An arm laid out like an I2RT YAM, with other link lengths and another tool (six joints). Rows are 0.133 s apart.
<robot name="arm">
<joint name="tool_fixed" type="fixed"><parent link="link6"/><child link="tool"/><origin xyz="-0.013 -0.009 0.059" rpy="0 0.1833 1.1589"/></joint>
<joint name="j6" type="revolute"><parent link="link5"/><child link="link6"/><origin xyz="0.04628 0 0.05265" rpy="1.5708 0 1.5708"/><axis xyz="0 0 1"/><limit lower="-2.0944" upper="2.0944"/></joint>
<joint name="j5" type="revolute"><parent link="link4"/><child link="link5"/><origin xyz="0.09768 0.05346 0.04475" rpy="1.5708 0 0"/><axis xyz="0 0 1"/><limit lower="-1.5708" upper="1.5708"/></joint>
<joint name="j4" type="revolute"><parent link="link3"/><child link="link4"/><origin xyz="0.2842 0.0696 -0.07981" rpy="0 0 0"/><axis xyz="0 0 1"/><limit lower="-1.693" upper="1.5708"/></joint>
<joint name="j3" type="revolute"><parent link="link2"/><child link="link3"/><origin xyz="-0.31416 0 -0.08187" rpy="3.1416 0 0"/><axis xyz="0 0 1"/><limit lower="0" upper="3.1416"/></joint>
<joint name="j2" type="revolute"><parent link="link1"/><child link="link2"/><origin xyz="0.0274 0.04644 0.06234" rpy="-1.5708 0 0"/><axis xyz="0 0 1"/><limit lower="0" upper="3.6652"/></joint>
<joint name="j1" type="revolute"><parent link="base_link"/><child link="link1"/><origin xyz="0 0 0.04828" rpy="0 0 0"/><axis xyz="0 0 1"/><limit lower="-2.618" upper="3.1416"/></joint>
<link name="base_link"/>
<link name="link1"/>
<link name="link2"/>
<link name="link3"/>
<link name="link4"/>
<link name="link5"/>
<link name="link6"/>
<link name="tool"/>
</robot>
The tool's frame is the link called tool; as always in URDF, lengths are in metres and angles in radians.
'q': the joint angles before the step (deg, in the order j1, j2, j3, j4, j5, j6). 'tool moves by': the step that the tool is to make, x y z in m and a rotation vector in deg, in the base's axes. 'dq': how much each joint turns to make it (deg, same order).
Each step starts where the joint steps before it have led.
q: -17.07 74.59 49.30 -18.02 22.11 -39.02
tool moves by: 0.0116 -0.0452 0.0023 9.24 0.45 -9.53
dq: -6.74 7.71 9.55 -8.36 -4.25 8.37
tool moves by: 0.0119 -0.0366 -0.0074 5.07 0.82 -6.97
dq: -4.16 7.13 6.94 -4.24 -1.58 5.02
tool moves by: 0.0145 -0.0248 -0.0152 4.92 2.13 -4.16
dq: -2.25 7.32 6.73 -4.61 -1.69 3.51
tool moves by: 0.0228 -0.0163 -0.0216 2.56 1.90 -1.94
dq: -0.36 7.38 5.70 -1.77 -0.33 2.05
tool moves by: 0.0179 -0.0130 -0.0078 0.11 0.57 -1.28
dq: -0.08 4.62 4.71 -0.89 0.71 1.02
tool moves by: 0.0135 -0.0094 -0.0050 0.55 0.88 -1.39
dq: 0.00 3.83 4.70 -2.25 0.58 1.31
